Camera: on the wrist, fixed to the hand. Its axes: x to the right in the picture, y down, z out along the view.
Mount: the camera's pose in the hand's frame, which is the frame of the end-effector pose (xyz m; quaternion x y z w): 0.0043 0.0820 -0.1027 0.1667 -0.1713 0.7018 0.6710
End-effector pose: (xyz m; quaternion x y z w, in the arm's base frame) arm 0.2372 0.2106 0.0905 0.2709 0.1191 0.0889 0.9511
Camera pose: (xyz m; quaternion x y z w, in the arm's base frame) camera 0.2045 0.3310 0.0490 0.4391 -0.2583 0.6609 0.5511
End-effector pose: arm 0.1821 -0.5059 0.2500 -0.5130 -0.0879 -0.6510 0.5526
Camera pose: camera 0.1905 -0.6092 0.1691 -0.4253 0.0979 0.0535 0.8981
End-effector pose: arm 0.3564 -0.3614 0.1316 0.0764 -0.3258 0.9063 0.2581
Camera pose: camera 0.3133 -0.3486 0.0080 -0.0209 0.1654 -0.8305 0.5314
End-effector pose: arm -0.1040 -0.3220 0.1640 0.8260 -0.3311 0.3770 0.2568
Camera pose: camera -0.2091 -0.3075 0.2417 -0.4293 0.7830 -0.3469 0.2867
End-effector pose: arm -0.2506 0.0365 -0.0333 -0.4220 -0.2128 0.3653 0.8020
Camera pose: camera -0.2144 0.0172 -0.1582 -0.2362 0.0769 0.9158 0.3157
